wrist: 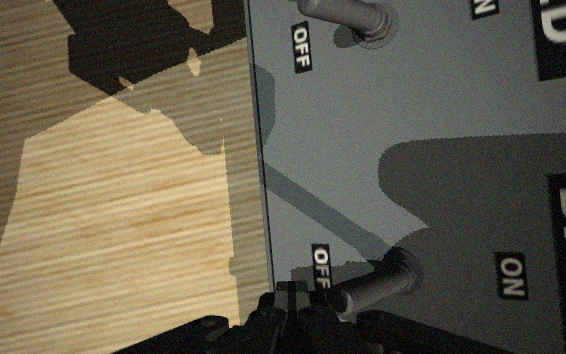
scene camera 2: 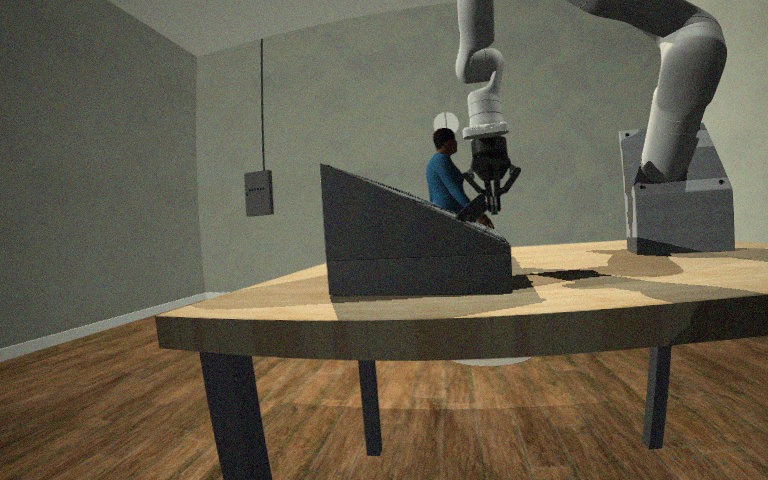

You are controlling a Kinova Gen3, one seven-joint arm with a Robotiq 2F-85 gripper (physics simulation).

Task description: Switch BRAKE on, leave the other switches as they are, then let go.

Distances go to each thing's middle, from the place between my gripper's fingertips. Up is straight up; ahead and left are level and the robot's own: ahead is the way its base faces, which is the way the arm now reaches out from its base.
The dark sloped switch console (scene camera 2: 379, 240) lies 120 mm ahead of my hand, 70 mm to the left of it and 20 mm below it.
